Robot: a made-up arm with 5 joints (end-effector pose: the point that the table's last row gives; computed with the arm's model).
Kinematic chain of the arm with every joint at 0, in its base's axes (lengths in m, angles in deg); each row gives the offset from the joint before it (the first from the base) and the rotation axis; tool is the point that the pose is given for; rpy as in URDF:
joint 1: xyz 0 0 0.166 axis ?
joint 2: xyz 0 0 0 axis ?
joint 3: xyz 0.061 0 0.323 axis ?
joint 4: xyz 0.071 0 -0.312 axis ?
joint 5: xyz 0.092 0 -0.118 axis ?
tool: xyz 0 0 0 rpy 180 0 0
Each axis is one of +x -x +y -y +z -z.
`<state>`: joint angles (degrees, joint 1 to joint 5).
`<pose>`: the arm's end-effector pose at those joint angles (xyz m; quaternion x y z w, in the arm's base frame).
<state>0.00 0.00 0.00 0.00 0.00</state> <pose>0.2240 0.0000 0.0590 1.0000 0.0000 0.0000 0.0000</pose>
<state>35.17 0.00 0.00 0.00 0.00</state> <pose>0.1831 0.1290 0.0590 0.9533 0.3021 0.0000 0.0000</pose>
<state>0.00 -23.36 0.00 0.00 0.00</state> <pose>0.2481 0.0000 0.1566 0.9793 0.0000 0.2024 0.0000</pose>
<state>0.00 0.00 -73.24 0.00 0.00</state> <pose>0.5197 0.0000 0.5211 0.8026 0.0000 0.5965 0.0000</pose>
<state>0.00 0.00 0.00 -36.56 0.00</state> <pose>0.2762 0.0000 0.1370 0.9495 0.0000 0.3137 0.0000</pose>
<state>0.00 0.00 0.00 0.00 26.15</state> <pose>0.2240 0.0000 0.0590 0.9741 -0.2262 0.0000 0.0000</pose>
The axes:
joint 1: +z
joint 2: +y
joint 3: +y
joint 4: +y
joint 5: -z

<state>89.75 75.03 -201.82 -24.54 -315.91</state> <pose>0.0022 0.5110 0.5819 -0.2282 -0.0961 -0.3798 0.8913</pose>
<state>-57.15 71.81 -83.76 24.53 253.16</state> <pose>0.2843 -0.4403 -0.2169 -0.9020 -0.4176 0.0153 0.1085</pose>
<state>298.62 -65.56 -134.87 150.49 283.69</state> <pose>-0.1412 0.2587 0.6172 0.8988 0.1178 0.1523 0.3937</pose>
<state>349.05 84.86 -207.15 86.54 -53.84</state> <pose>0.6839 -0.1323 0.3189 0.8858 0.3480 0.2592 0.1644</pose>
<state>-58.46 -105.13 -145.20 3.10 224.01</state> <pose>-0.4132 0.6732 0.1396 -0.4317 -0.3466 -0.1047 0.8262</pose>
